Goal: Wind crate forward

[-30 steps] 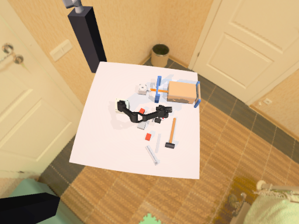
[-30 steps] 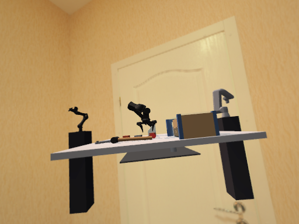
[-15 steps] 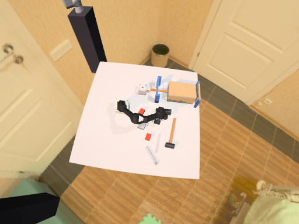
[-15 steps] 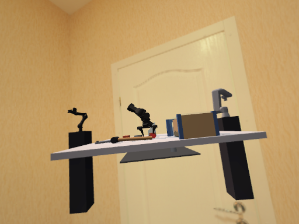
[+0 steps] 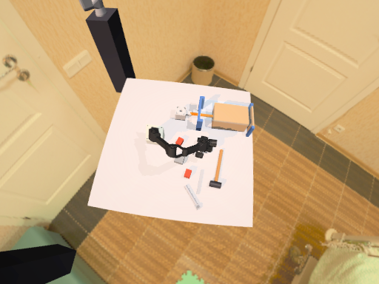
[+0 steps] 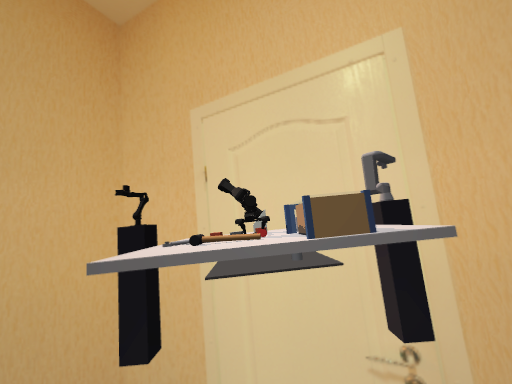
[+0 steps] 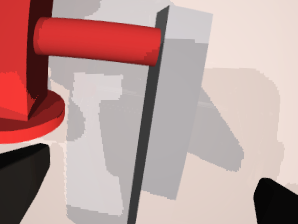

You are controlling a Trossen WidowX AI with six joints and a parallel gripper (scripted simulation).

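The winch handle is 10 mm ahead of my gripper tip, 10 mm to the left of it and 10 mm above it. From my gripper tip the other things lie so: grey bar: 40 mm ahead, 260 mm to the right, 10 mm below; then grey block: 160 mm behind, 110 mm to the right, 10 mm above; then red knob: 50 mm ahead, 30 mm to the left, 10 mm above.
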